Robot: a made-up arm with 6 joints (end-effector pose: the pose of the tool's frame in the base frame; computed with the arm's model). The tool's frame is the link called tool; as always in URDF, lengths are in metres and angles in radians.
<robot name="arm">
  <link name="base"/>
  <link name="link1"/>
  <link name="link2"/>
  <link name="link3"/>
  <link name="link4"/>
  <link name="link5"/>
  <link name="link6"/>
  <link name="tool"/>
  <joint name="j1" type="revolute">
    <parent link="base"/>
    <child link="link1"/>
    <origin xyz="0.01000 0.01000 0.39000"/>
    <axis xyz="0 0 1"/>
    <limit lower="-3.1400" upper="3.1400"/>
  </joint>
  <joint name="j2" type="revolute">
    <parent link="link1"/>
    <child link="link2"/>
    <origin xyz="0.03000 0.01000 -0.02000"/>
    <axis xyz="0 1 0"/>
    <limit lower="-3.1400" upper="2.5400"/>
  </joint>
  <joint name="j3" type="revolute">
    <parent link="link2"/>
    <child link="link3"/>
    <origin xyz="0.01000 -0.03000 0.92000"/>
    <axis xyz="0 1 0"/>
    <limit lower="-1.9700" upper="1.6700"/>
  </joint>
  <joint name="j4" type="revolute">
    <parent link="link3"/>
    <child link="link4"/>
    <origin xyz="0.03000 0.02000 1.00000"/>
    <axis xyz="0 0 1"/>
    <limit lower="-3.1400" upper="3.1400"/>
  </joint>
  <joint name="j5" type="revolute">
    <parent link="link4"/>
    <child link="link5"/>
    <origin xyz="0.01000 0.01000 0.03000"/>
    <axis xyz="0 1 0"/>
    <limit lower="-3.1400" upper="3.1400"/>
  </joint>
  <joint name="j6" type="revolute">
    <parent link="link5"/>
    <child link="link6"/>
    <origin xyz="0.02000 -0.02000 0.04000"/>
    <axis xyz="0 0 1"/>
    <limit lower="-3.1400" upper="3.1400"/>
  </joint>
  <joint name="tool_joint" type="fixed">
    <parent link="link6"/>
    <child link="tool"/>
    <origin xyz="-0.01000 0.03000 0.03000" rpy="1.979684 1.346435 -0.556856"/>
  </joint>
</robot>
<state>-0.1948 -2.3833 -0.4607 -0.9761 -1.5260 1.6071</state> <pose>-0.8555 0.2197 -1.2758 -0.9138 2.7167 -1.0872</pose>
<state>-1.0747 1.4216 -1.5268 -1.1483 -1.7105 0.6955</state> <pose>0.4623 -0.7082 1.5060 0.6415 -1.9650 -1.0790</pose>
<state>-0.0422 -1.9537 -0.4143 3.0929 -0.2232 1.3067</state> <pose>-1.6146 0.0896 -0.7152 -1.8018 -0.1185 -0.4909</pose>
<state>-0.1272 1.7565 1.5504 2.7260 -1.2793 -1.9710</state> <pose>0.6825 -0.0817 -0.8821 1.4368 0.0057 0.5583</pose>
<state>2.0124 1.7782 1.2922 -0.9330 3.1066 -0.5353</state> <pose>-0.4211 0.8661 -0.7886 0.3262 1.7022 0.1193</pose>
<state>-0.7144 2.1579 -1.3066 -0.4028 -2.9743 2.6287</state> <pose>1.1336 -1.0064 0.4871 -0.6208 -0.2050 -0.7129</pose>
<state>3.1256 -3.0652 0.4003 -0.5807 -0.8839 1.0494</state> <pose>0.5357 -0.0233 -1.5004 -1.4315 -1.0968 -0.3837</pose>
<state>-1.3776 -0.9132 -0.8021 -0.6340 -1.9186 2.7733</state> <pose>-0.3129 1.6775 0.7486 -1.1671 -1.7223 -1.5587</pose>
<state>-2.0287 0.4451 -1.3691 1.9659 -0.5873 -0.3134</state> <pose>0.1838 0.4072 1.8703 1.5758 -0.4210 -1.2825</pose>
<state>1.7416 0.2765 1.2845 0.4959 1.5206 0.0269</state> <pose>-0.2685 1.2973 1.1711 -1.7971 -0.4283 -1.0074</pose>
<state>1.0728 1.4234 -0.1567 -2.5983 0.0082 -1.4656</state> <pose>0.9874 1.7379 0.8428 -1.0831 2.5612 -0.1557</pose>
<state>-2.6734 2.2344 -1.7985 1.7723 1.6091 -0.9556</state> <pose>-0.9965 -0.5817 0.6920 -0.2113 0.0000 2.4360</pose>
